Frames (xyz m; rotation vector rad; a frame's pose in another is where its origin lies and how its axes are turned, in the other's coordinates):
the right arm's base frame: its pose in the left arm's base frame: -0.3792 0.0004 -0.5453 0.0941 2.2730 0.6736
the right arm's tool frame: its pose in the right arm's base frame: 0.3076 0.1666 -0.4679 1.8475 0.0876 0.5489
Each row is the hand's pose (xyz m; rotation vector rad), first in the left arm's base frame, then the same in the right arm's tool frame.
Working: the left arm's base frame: its pose in the right arm's tool frame: -0.6763 0.5512 -0.5285 -1.5282 -2.1362 1.3674

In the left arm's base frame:
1: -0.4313 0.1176 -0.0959 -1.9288 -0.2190 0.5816
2: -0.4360 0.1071 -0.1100 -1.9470 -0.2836 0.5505
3: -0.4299 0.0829 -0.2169 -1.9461 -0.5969 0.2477
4: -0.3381 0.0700 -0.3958 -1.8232 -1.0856 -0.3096
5: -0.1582 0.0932 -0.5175 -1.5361 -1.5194 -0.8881
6: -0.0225 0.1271 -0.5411 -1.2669 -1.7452 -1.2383
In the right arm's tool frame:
1: -0.3450 0.2571 -0.4152 1.1325 1.5053 0.6353
2: -0.3413 0.2608 -0.3978 1.0652 1.5109 0.6179
3: -0.2956 0.3254 -0.3217 0.6953 1.6605 0.4807
4: -0.2381 0.5018 -0.2432 0.0405 1.8351 0.2304
5: -0.2315 0.7199 -0.2542 -0.6417 1.8825 -0.0515
6: -0.2569 0.8464 -0.3131 -1.0630 1.8426 -0.2450

